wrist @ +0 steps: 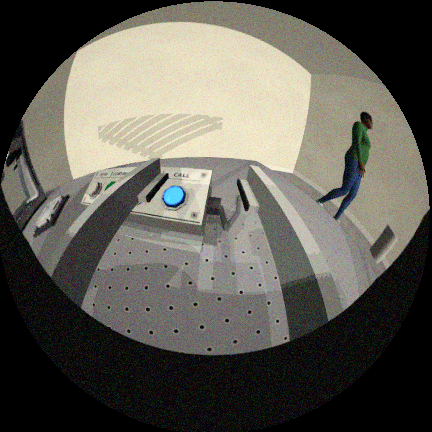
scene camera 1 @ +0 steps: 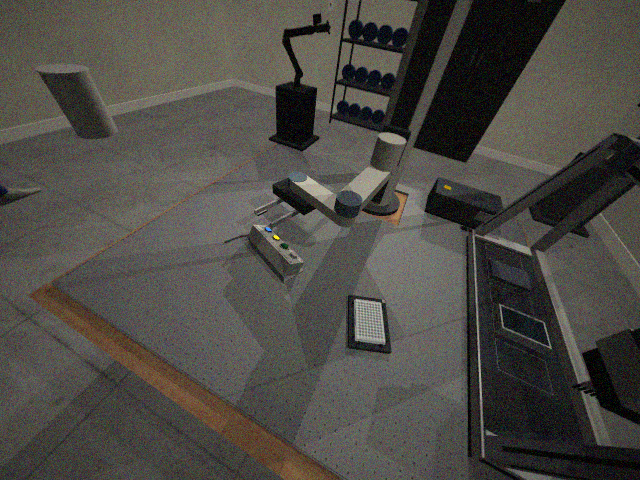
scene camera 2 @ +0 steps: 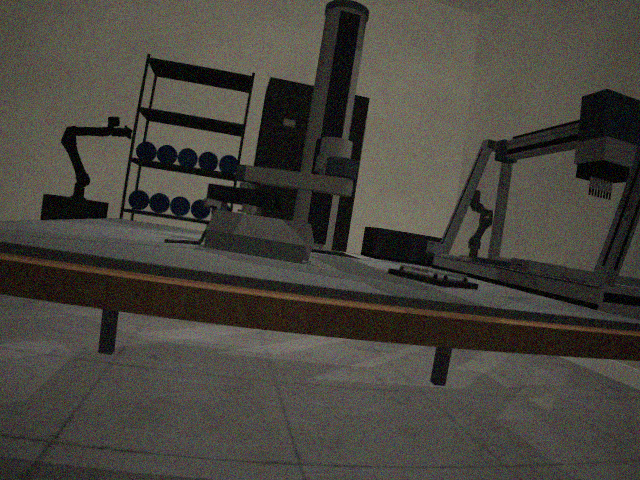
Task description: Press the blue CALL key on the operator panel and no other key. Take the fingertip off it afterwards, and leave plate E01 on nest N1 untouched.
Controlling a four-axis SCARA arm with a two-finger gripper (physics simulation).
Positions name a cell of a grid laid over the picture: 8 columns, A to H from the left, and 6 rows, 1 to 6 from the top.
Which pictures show my gripper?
The wrist view, scene camera 1 and scene camera 2: all of them.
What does my gripper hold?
Nothing.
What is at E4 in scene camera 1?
A white well plate.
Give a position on a grey button box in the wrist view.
D4
